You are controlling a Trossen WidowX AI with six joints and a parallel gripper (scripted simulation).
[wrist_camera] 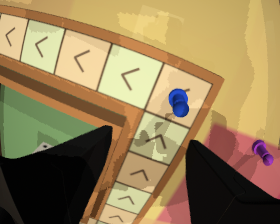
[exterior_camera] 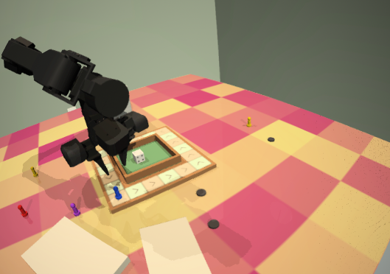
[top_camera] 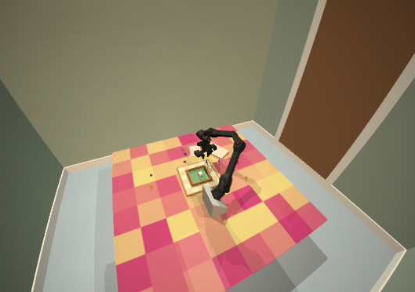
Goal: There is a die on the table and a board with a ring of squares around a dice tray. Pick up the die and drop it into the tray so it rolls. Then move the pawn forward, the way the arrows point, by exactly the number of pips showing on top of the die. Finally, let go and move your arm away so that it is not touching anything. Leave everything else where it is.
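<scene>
Now: gripper tip 10 mm short of the blue pawn, 20 mm to the left of it and 50 mm above it. From my gripper tip the other things lie so: white die: 110 mm behind, 70 mm to the left, 50 mm below; then green dice tray: 110 mm behind, 90 mm to the left, 70 mm below; then purple pawn: 130 mm to the right, 60 mm below.
</scene>
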